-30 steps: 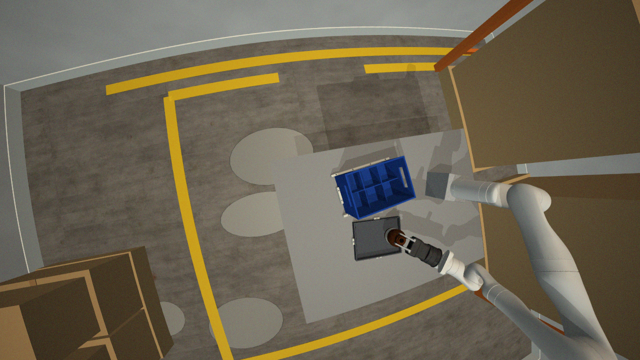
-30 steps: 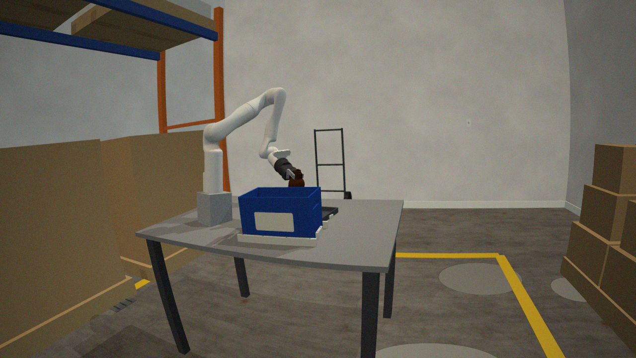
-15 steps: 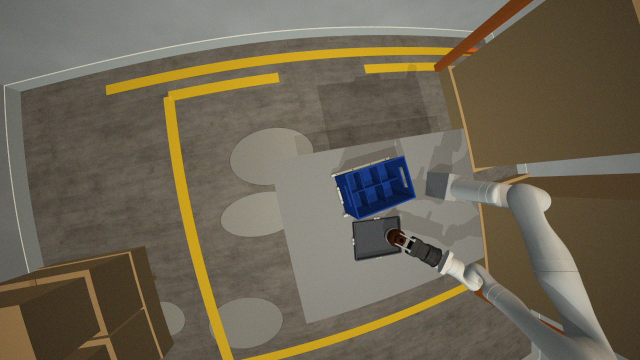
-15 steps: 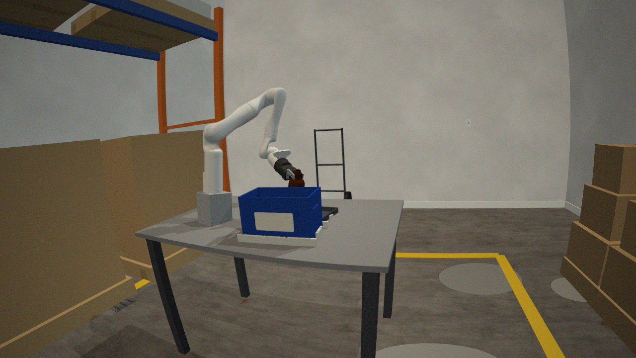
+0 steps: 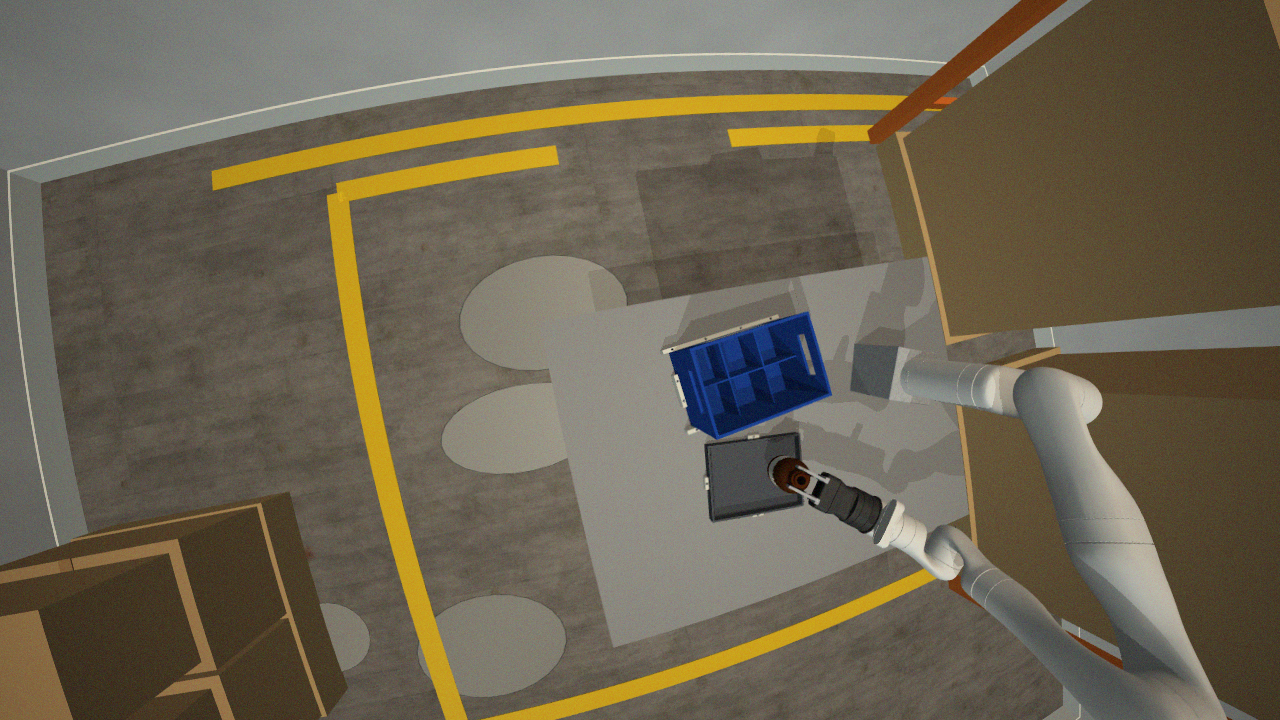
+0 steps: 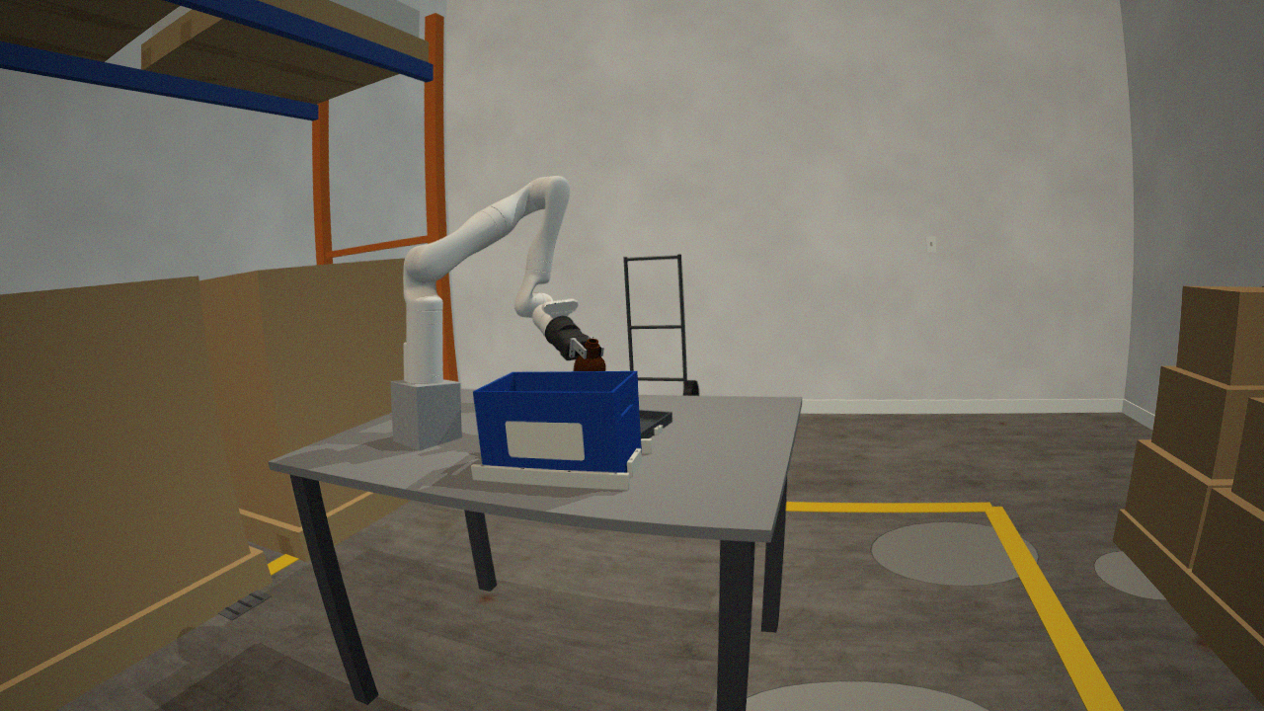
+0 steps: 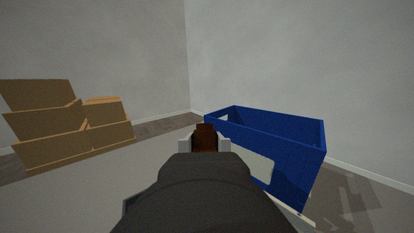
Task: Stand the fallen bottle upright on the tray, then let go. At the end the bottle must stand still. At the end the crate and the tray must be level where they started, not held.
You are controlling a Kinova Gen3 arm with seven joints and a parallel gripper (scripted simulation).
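Now: hand 5 cm above the brown bottle, 1 cm to the right of it and 1 cm past it. From my hand the other things lie so: dark grey tray (19 cm below, 5 cm to the left, 1 cm ahead); then blue crate (22 cm to the right, 11 cm below, 5 cm ahead).
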